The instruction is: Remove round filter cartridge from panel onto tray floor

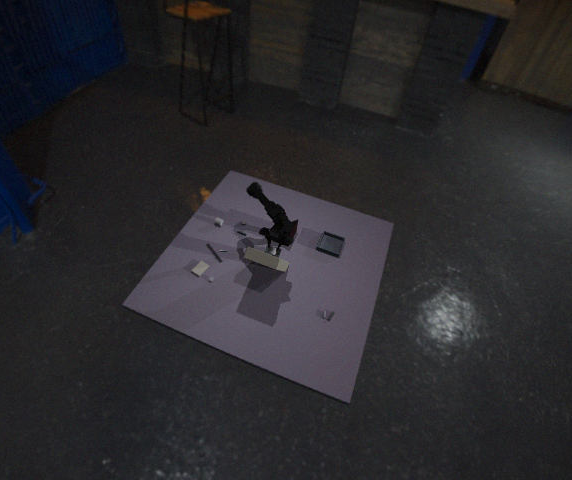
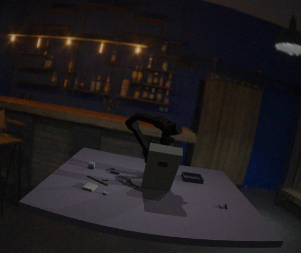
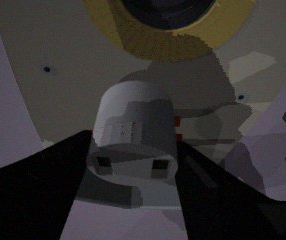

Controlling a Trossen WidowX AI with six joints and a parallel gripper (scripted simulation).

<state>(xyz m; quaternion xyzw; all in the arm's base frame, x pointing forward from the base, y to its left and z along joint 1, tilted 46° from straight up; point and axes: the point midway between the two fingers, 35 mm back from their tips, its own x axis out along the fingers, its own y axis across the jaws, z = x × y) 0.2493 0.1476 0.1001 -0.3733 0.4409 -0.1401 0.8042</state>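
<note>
Right now the service panel is 40 mm ahead of my gripper tip and 50 mm below it. The rest, counted from my gripper tip: tray: 360 mm behind, 240 mm to the left, 180 mm below; then flat cream block: 210 mm ahead, 360 mm to the right, 190 mm below.
</note>
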